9 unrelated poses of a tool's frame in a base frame.
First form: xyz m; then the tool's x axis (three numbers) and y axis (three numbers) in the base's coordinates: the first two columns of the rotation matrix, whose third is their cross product.
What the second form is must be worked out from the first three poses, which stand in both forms.
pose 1, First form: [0.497 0.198 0.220 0.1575 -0.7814 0.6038 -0.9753 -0.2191 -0.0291]
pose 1, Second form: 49.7 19.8 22.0; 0.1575 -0.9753 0.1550; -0.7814 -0.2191 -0.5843; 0.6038 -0.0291 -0.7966
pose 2, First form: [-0.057 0.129 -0.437 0.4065 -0.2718 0.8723 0.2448 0.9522 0.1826]
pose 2, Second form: -5.7 12.9 -43.7; 0.4065 0.2448 -0.8802; -0.2718 0.9522 0.1393; 0.8723 0.1826 0.4536
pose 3, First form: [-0.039 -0.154 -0.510 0.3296 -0.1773 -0.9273 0.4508 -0.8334 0.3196]
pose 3, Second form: -3.9 -15.4 -51.0; 0.3296 0.4508 -0.8295; -0.1773 -0.8334 -0.5234; -0.9273 0.3196 -0.1948
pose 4, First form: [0.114 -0.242 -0.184 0.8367 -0.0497 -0.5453 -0.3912 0.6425 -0.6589]
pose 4, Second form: 11.4 -24.2 -18.4; 0.8367 -0.3912 0.3831; -0.0497 0.6425 0.7646; -0.5453 -0.6589 0.5181
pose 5, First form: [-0.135 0.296 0.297 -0.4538 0.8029 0.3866 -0.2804 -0.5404 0.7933]
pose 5, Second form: -13.5 29.6 29.7; -0.4538 -0.2804 0.8459; 0.8029 -0.5404 0.2516; 0.3866 0.7933 0.4704
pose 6, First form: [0.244 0.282 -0.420 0.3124 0.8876 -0.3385 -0.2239 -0.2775 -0.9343]
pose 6, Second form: 24.4 28.2 -42.0; 0.3124 -0.2239 -0.9232; 0.8876 -0.2775 0.3677; -0.3385 -0.9343 0.1120
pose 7, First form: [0.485 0.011 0.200 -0.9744 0.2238 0.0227 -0.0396 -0.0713 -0.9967]
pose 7, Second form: 48.5 1.1 20.0; -0.9744 -0.0396 -0.2214; 0.2238 -0.0713 -0.9721; 0.0227 -0.9967 0.0783
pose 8, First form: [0.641 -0.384 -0.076 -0.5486 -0.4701 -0.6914 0.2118 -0.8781 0.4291]
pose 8, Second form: 64.1 -38.4 -7.6; -0.5486 0.2118 -0.8088; -0.4701 -0.8781 0.0890; -0.6914 0.4291 0.5813
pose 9, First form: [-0.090 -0.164 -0.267 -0.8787 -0.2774 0.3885 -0.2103 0.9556 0.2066]
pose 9, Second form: -9.0 -16.4 -26.7; -0.8787 -0.2103 -0.4286; -0.2774 0.9556 0.0998; 0.3885 0.2066 -0.8980
